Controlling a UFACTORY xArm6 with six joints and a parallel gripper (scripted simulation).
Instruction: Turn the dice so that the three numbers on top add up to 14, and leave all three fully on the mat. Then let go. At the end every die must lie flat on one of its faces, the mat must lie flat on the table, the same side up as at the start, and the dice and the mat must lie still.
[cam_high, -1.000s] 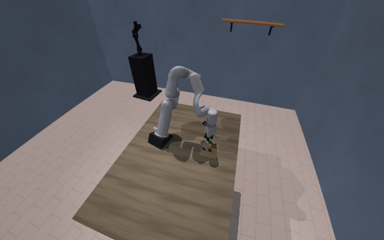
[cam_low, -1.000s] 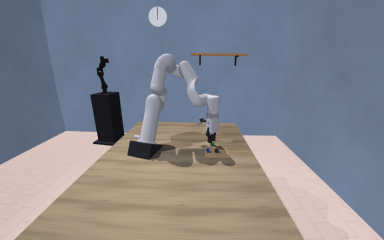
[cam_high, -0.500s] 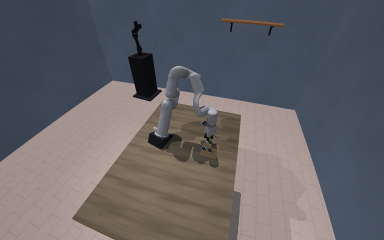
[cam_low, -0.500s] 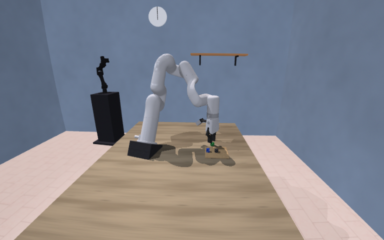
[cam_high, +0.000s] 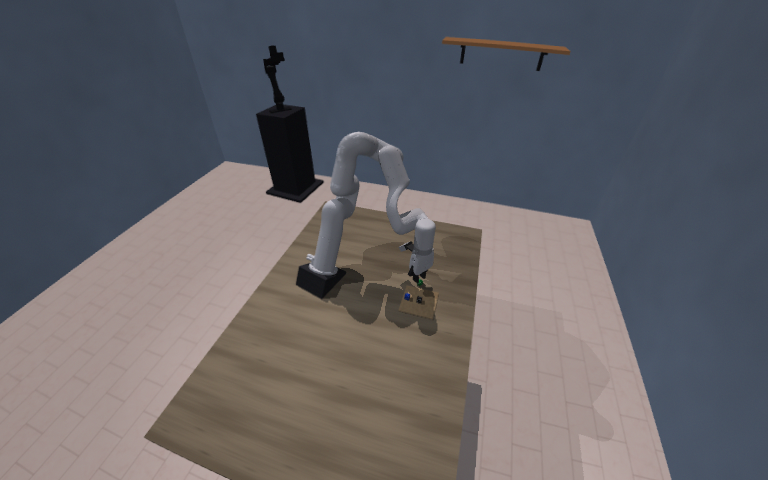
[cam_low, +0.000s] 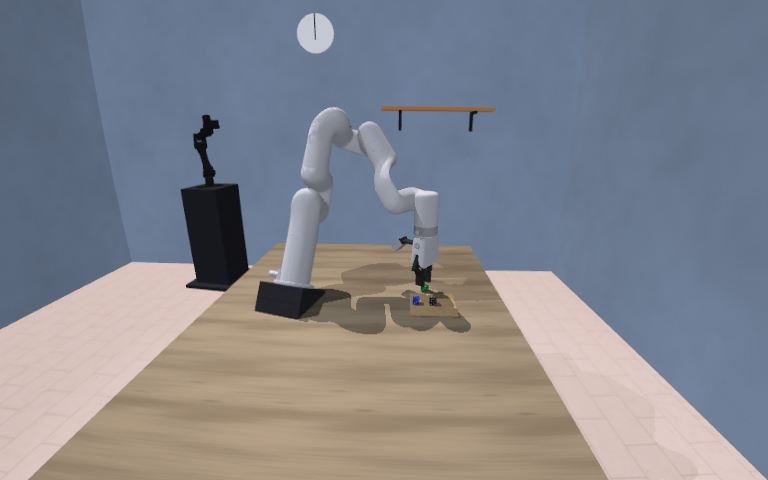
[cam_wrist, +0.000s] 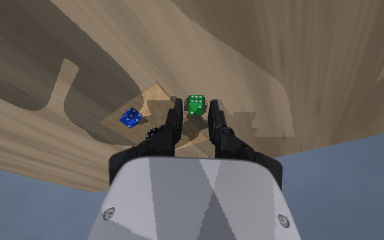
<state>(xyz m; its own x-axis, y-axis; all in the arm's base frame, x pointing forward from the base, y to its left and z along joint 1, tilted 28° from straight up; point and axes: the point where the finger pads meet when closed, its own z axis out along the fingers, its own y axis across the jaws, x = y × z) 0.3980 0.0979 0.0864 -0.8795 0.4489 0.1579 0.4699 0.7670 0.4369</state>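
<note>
My gripper is now 1 cm short of the green die and 4 cm above it. Round my hand: black die: 3 cm ahead, 10 cm to the right, 3 cm below; tan mat: 3 cm ahead, 10 cm to the right, 4 cm below; blue die: 2 cm behind, 10 cm to the right, 3 cm below.
</note>
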